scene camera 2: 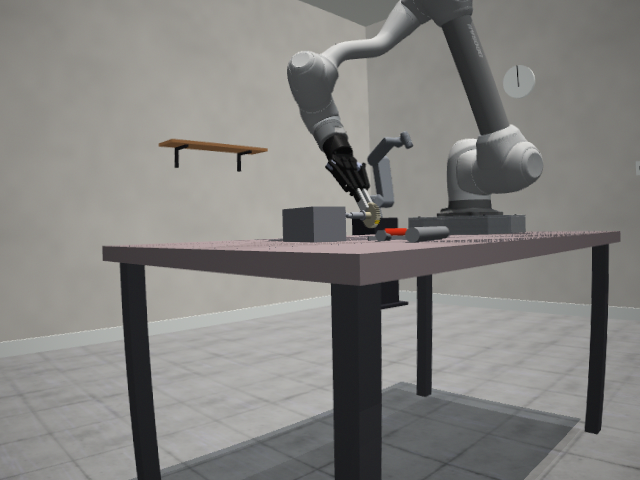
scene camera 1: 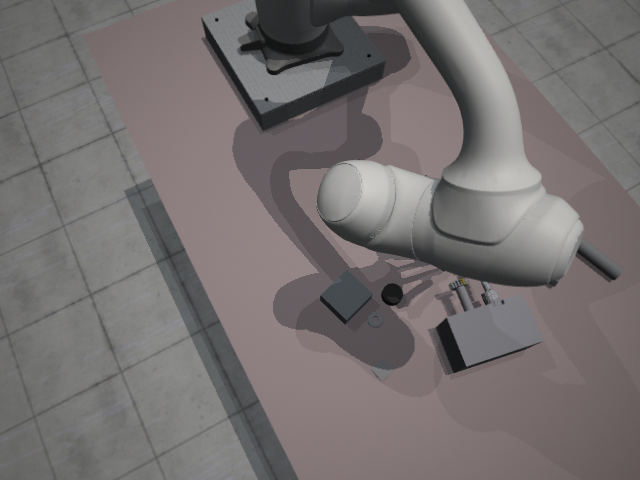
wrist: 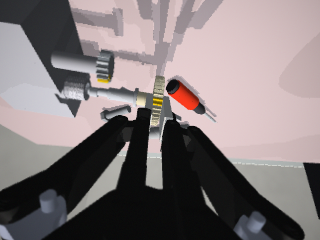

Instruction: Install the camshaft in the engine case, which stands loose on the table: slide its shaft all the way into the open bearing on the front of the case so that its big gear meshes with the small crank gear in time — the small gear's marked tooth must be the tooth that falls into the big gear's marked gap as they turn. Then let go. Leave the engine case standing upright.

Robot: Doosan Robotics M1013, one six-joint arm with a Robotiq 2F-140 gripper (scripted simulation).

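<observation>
Long grey cylinder [scene camera 1: 588, 251]. Grey engine case [scene camera 1: 499, 327], also [scene camera 2: 307, 224]. Grey block [scene camera 1: 346, 296]; scene camera 2 does not show it, hidden by the grey engine case; out of frame for the block in the wrist view. My gripper [scene camera 2: 368, 210], also [wrist: 156, 104].
</observation>
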